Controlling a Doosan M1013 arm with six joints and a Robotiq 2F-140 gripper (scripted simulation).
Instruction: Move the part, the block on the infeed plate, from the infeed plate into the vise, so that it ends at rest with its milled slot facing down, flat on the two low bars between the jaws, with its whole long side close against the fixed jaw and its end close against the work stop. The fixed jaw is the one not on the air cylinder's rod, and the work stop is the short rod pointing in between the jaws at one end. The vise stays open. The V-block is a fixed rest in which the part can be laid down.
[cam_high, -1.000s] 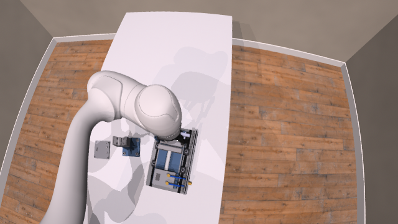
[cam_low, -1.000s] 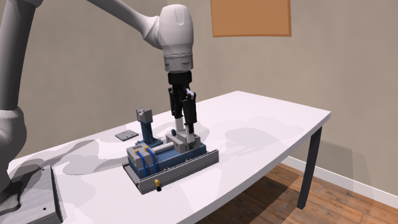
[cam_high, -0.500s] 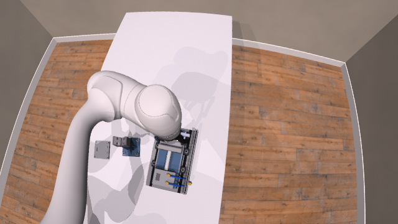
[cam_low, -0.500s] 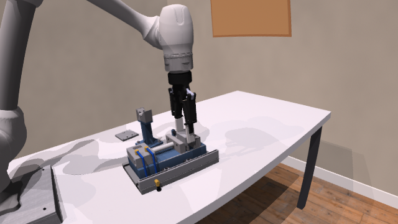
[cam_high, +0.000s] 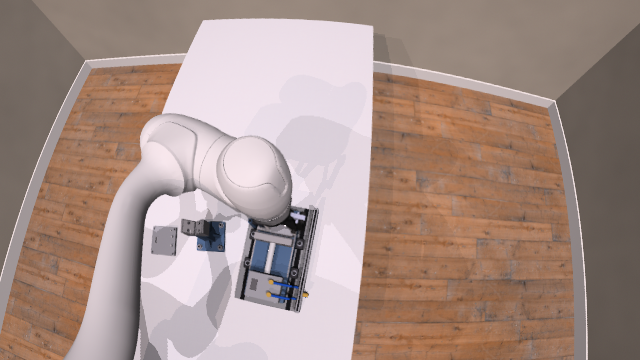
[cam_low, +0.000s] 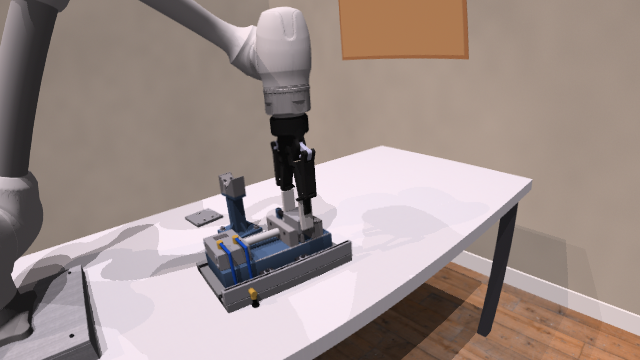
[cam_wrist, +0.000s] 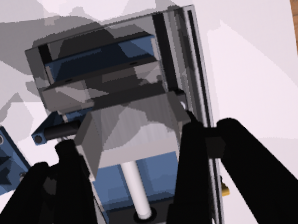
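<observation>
Right now my hand is 30 mm above the part. The rest, counted from my hand: fixed jaw 30 mm ahead, 20 mm to the left, 50 mm below; then moving jaw 30 mm behind, 20 mm to the left, 50 mm below; then cylinder rod 80 mm behind, 30 mm to the left, 50 mm below.
</observation>
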